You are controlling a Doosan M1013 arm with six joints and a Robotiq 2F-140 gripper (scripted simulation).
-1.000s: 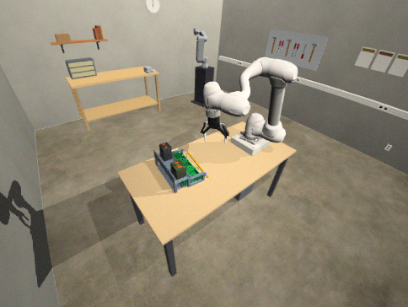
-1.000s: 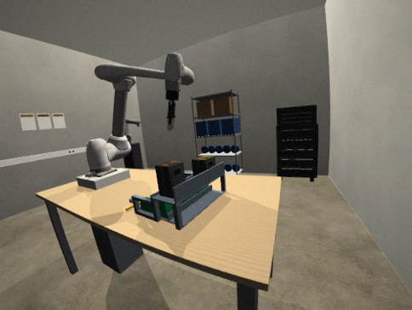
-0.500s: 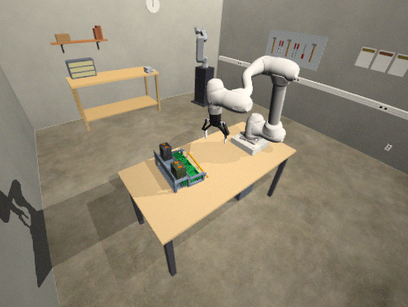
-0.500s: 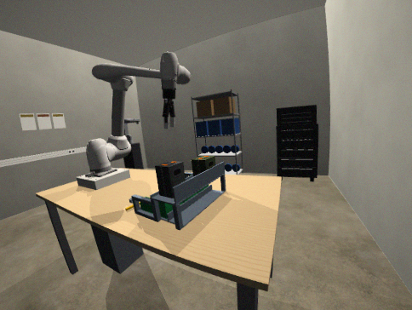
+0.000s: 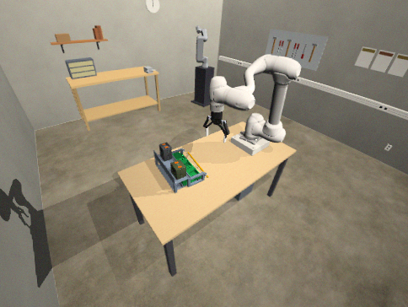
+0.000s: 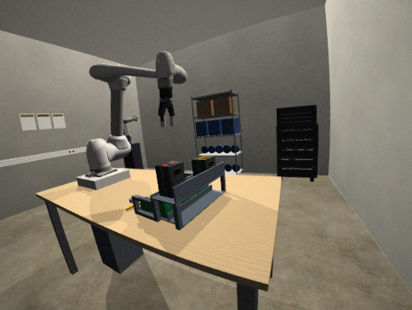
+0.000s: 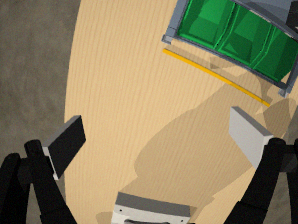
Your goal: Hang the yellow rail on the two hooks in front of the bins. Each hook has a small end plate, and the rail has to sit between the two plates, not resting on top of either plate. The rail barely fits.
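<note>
Right now my hand is 2 cm past the yellow rail, 18 cm to the left of it and 37 cm above it. From my hand the other things lie so: grey rack front bar (3 cm ahead, 19 cm to the right, 37 cm below); rack back panel (29 cm ahead, 26 cm to the right, 25 cm below).
</note>
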